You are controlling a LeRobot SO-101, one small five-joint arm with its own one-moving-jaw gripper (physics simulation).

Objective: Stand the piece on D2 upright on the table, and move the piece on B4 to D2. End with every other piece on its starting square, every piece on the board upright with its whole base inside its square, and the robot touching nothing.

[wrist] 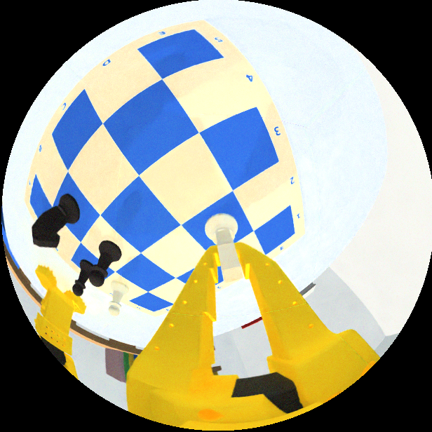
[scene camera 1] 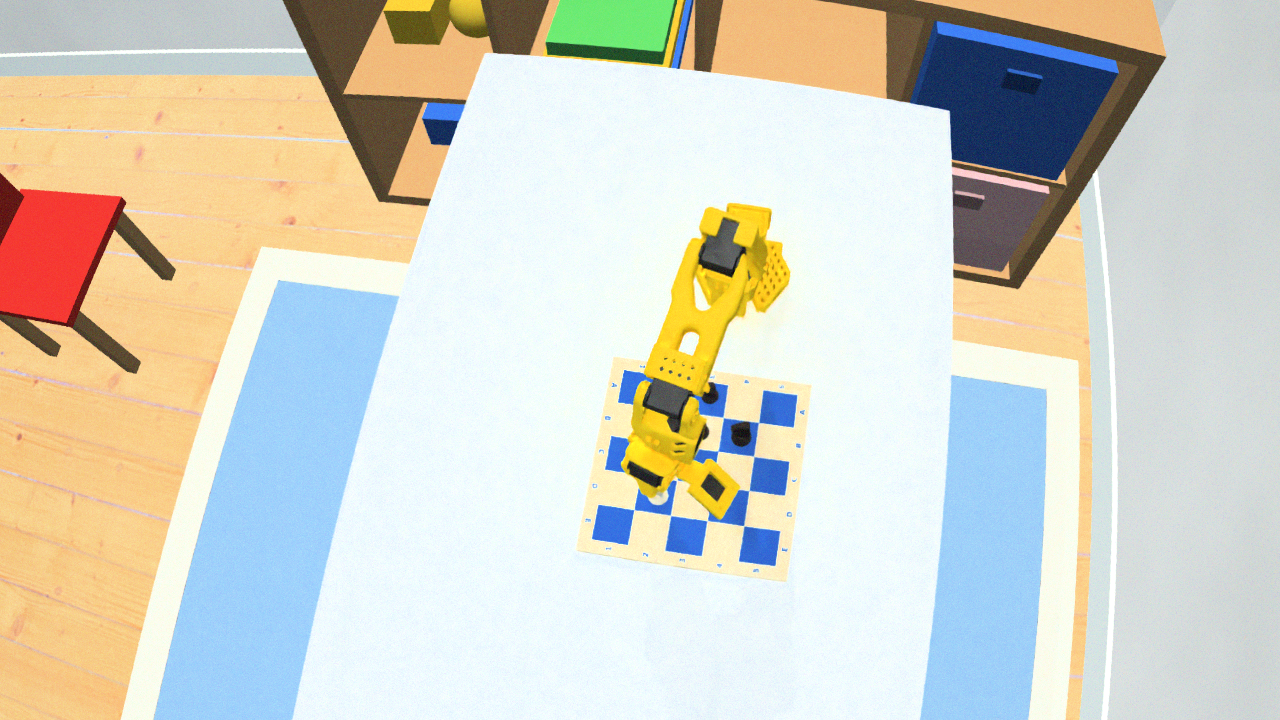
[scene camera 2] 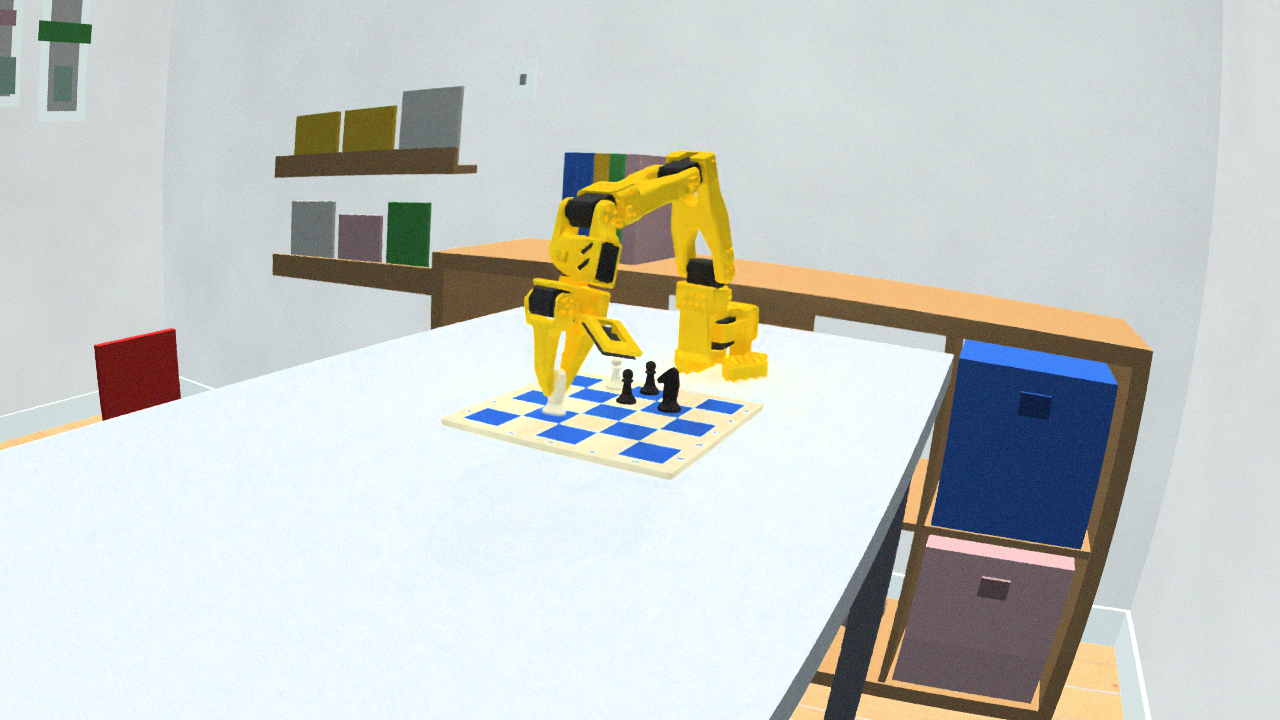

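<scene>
The white knight is on blue square D2 and leans slightly in scene view 2. My gripper has its two jaws against the knight's sides, shut on it low over the board. The black knight stands upright on blue square B4. The board lies flat. In scene view 1 the jaws hide part of the white knight.
Two black pawns, one on A3 and one on B3, stand near the black knight. A white pawn stands behind the gripper and is hidden by the arm in scene view 1. Shelves stand behind the table.
</scene>
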